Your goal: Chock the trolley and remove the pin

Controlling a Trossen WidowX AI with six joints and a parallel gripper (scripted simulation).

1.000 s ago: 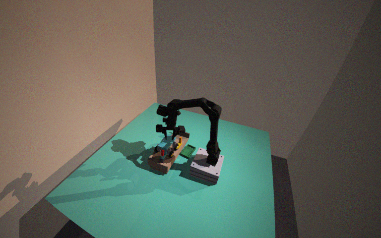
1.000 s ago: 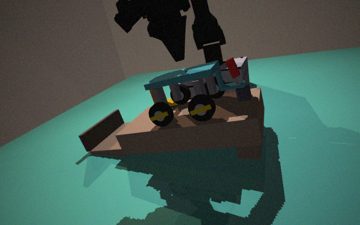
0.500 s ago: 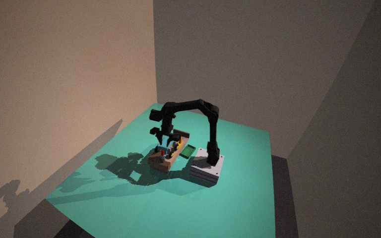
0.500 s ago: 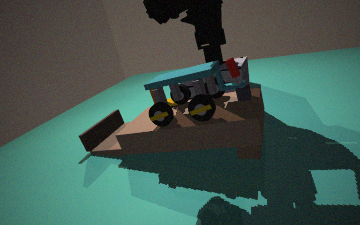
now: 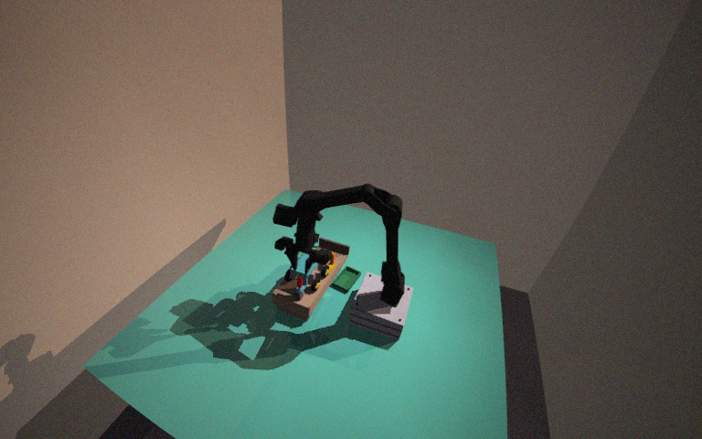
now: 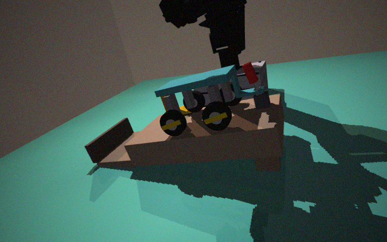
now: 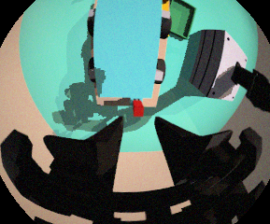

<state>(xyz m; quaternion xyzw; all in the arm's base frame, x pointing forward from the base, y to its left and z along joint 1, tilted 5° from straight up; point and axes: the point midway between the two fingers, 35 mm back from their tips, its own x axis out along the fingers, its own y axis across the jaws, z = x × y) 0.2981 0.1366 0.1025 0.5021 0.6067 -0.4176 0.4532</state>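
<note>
The red-headed stop pin is 6 cm below my gripper tip and 2 cm to the left of it. Also, from my gripper tip: brown ramp (14 cm below, 8 cm to the right, 3 cm ahead); yellow chock (17 cm to the right, 10 cm below, 1 cm behind); blue trolley (8 cm to the right, 8 cm below, 3 cm ahead).
</note>
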